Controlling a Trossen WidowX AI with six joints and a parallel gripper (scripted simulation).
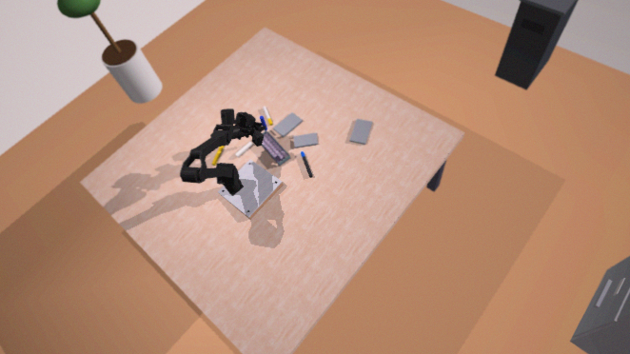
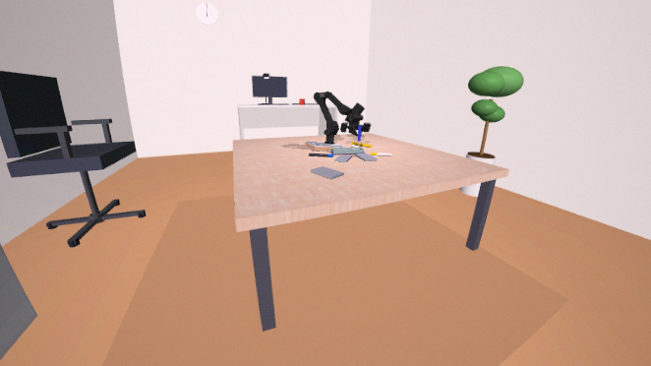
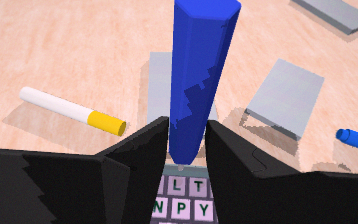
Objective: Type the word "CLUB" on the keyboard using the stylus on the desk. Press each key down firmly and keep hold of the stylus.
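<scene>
Right now the c key is 4 cm behind my gripper tip, 8 cm to the right of it and 9 cm below it. The rest, counted from my gripper tip: thin metal tip: 5 cm below; then blue stylus: 2 cm below; then grey slab: 11 cm ahead, 10 cm below.
</scene>
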